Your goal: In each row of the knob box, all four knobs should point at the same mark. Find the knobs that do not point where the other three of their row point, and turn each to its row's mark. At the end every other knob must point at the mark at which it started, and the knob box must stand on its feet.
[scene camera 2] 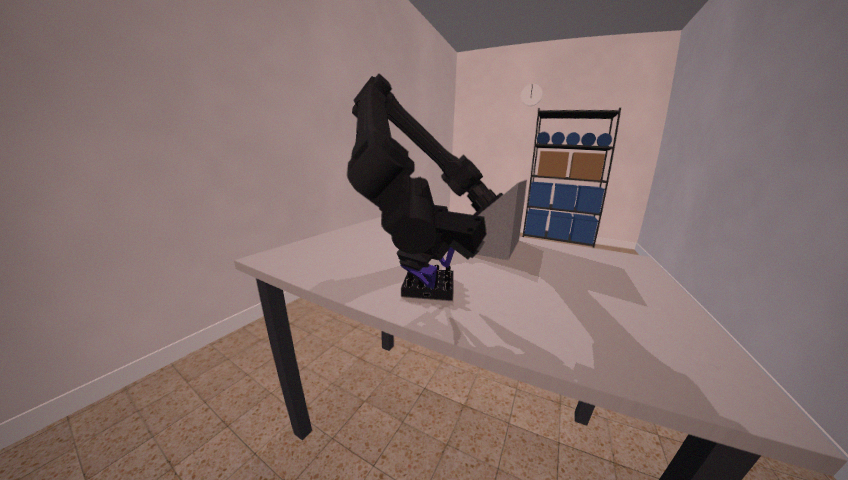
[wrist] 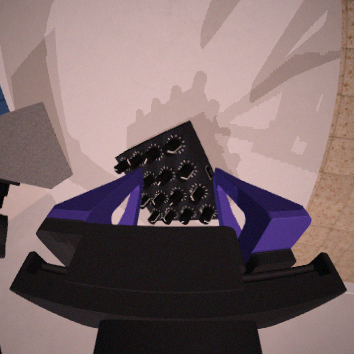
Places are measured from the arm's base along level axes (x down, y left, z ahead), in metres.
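Pixels of known places: gripper, fingertip midpoint: [scene camera 2: 438, 276] [wrist: 177, 174]; arm's base, link origin: [scene camera 2: 489, 207].
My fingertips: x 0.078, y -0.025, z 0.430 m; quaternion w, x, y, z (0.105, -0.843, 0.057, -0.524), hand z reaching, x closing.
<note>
For each thing: its top centre in the pictures, then the offset to it from my fingertips. "pt": a spot on its surface instead. Level surfaces: height alone.
- black knob box, top centre: [wrist: 156, 193] [scene camera 2: 429, 272] dx +0.014, dy -0.036, dz -0.041 m
- right side, surface spot: [wrist: 186, 170] pt dx +0.019, dy -0.008, dz -0.003 m
- table, surface height: dx +0.052 m
The black knob box [scene camera 2: 416, 293] [wrist: 196, 150] stands on the table and is turned at an angle in the wrist view. Its top carries rows of black knobs with white tick marks, such as a corner knob [wrist: 174, 144], a knob nearer the middle of the right side [wrist: 186, 170] and a near corner knob [wrist: 207, 214]. Which marks most knobs point at is too small and dark to tell. My gripper [scene camera 2: 440, 277] [wrist: 177, 174] is open about halfway, its purple fingers low over the box with several knobs between them in the wrist view. It holds nothing. The left finger hides part of the box.
A grey angular block [scene camera 2: 504, 223] [wrist: 32, 147] stands on the table [scene camera 2: 368, 249] beside the arm. Shadows of the arm and gripper fall across the table top. A shelf rack [scene camera 2: 580, 113] with blue and brown boxes stands by the far wall, below a round clock [scene camera 2: 531, 94].
</note>
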